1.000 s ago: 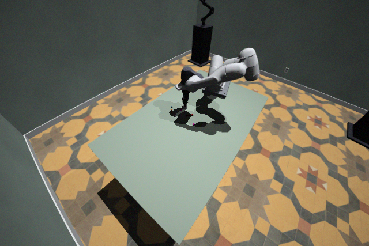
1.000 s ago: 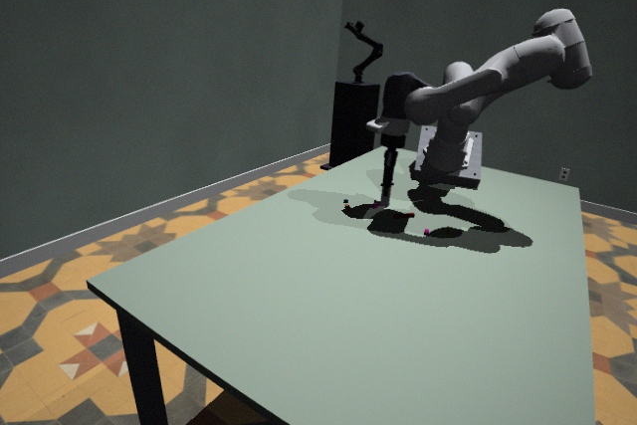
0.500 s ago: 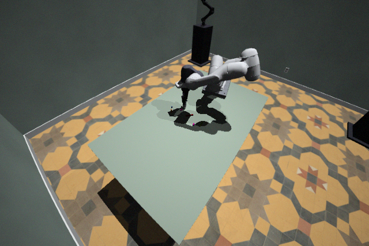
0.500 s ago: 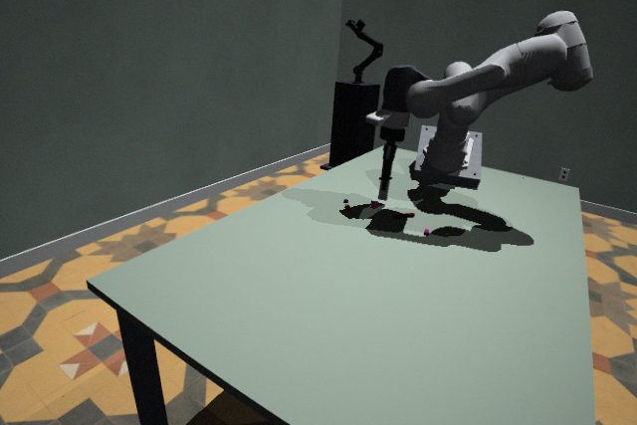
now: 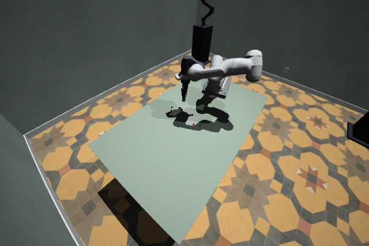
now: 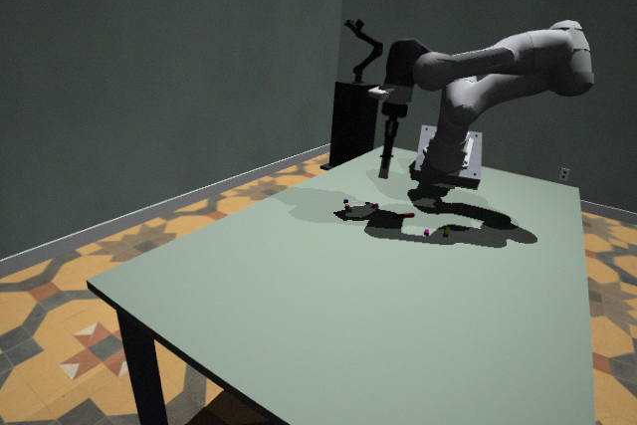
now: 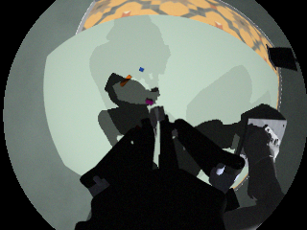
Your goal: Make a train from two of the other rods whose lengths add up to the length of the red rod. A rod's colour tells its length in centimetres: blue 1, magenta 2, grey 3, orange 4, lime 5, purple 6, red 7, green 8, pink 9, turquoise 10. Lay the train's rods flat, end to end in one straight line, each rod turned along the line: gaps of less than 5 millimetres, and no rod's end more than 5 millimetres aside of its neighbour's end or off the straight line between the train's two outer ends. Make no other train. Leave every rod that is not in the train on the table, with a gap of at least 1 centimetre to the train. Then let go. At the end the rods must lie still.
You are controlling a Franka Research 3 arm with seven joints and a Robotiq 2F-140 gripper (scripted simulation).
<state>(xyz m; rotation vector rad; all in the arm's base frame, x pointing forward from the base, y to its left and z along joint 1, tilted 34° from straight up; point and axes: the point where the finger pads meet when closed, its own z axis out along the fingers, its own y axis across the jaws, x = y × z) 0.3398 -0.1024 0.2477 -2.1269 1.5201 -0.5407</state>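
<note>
Right now my hand is 12 cm above the red rod, 10 cm to the right of it and 3 cm short of it. Round my hand: grey rod 3 cm below; blue rod 12 cm below, 9 cm to the right, 7 cm ahead; orange rod 12 cm below, 11 cm ahead, 5 cm to the right.
</note>
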